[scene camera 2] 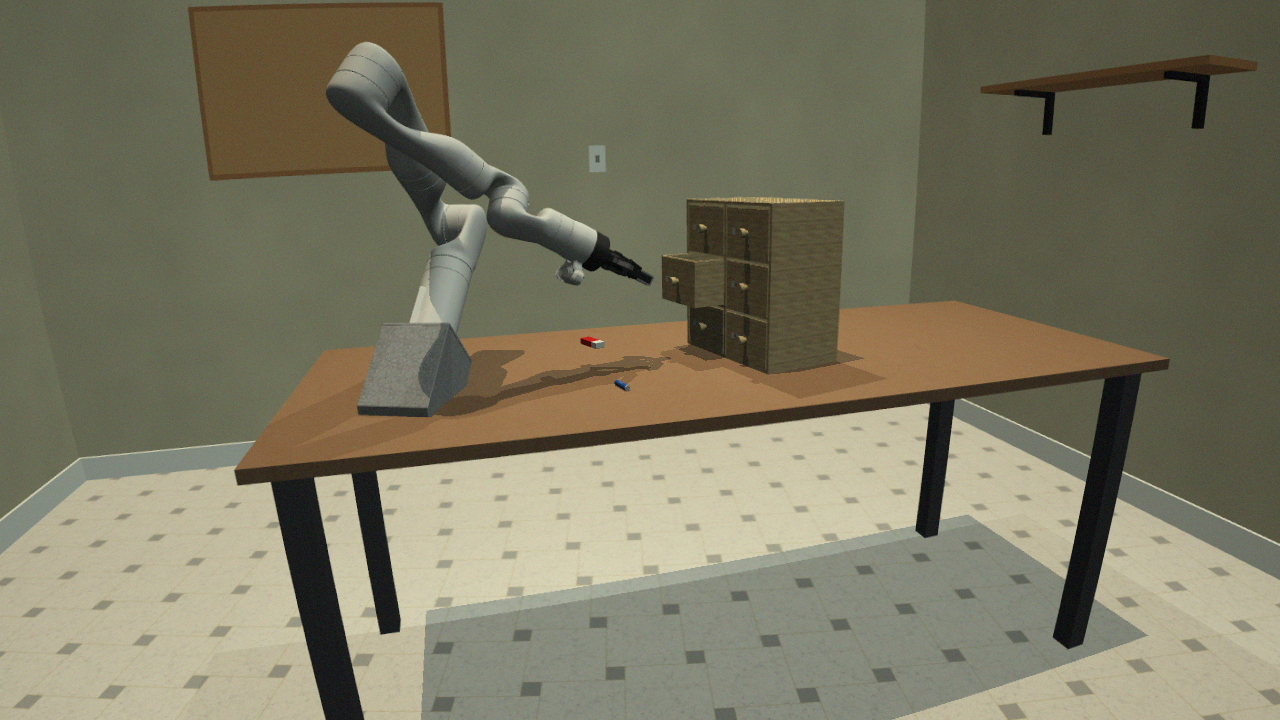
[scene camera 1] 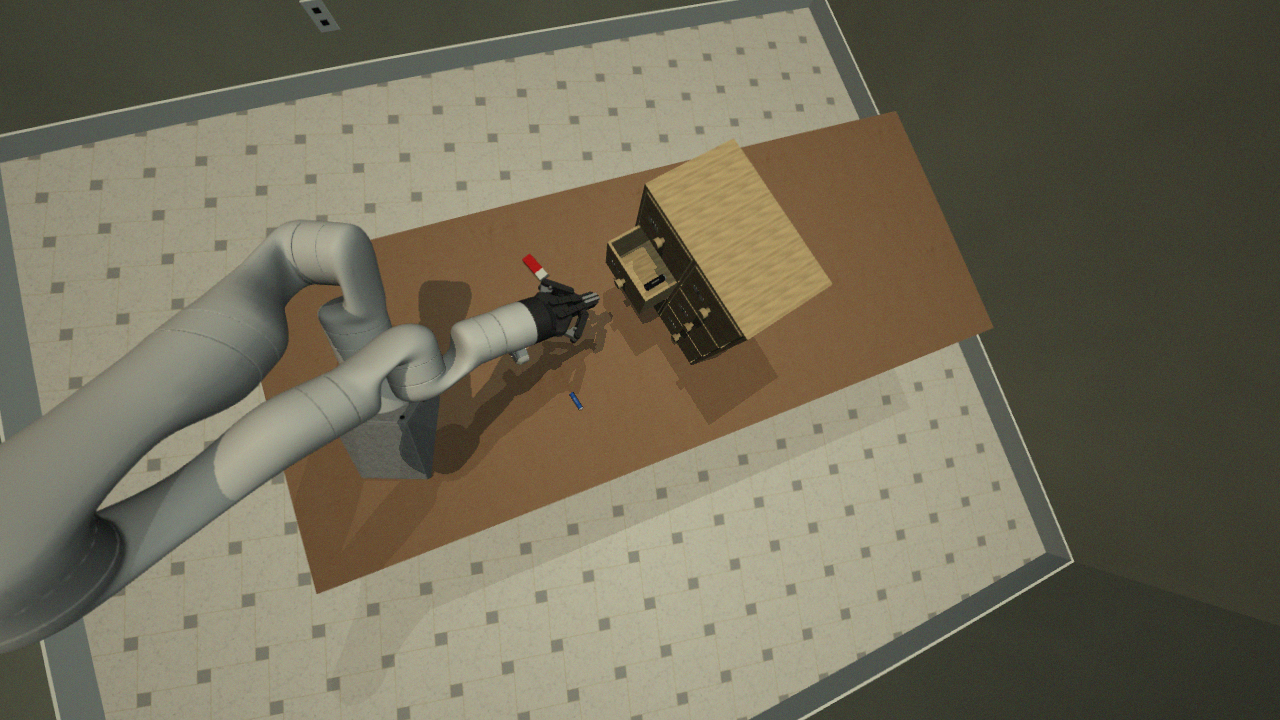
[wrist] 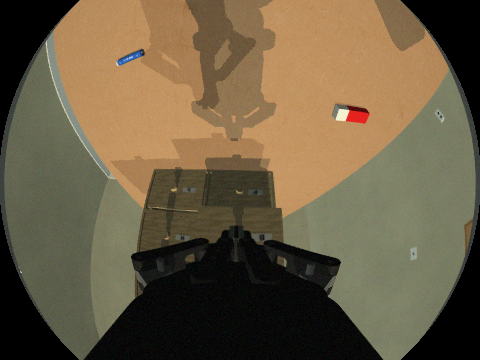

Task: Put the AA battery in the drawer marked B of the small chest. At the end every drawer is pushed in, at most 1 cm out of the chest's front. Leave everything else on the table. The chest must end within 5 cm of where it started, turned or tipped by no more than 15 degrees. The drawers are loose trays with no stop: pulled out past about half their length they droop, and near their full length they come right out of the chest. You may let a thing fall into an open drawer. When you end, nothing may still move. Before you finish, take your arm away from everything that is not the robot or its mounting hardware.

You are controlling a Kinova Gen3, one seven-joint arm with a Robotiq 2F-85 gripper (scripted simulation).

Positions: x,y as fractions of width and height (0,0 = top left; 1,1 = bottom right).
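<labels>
I see a wooden chest (scene camera 1: 0.59,0.35), and it is 62 cm from the lens.
</labels>
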